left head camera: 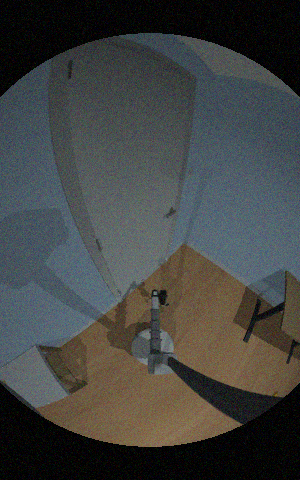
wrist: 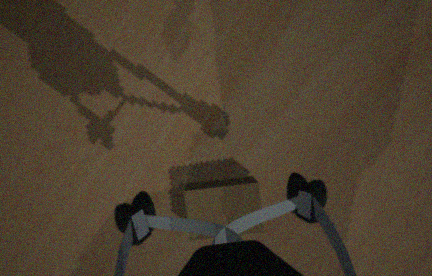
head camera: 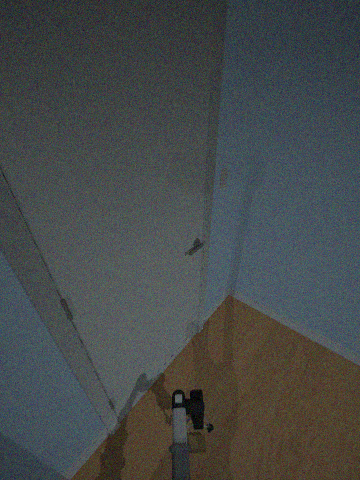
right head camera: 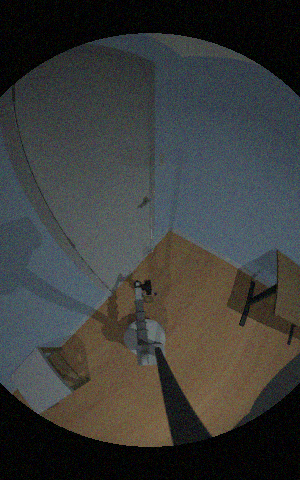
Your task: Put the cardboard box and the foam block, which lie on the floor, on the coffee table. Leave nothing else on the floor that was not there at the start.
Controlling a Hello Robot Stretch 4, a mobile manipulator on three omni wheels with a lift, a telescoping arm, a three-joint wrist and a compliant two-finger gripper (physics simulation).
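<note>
A small tan box (wrist: 240,200) (head camera: 197,442) (right head camera: 149,298), which looks like the cardboard box, sits on the wooden floor under the wrist. My gripper (wrist: 220,198) is open, its two dark fingertips wide apart. In the wrist view they stand left and right of the box, with the gripper above it; the finger arms cover part of its near side. No finger is seen touching it. A table (left head camera: 292,312) (right head camera: 287,292) with a wooden top and black legs, perhaps the coffee table, stands at the right. I cannot make out the foam block.
A large pale door (head camera: 125,200) (left head camera: 125,150) (right head camera: 95,150) and blue walls meet the floor beyond the arm. A white, box-like piece of furniture (left head camera: 37,377) (right head camera: 42,380) stands at the lower left by the wall. The arm's shadow falls on floor and door.
</note>
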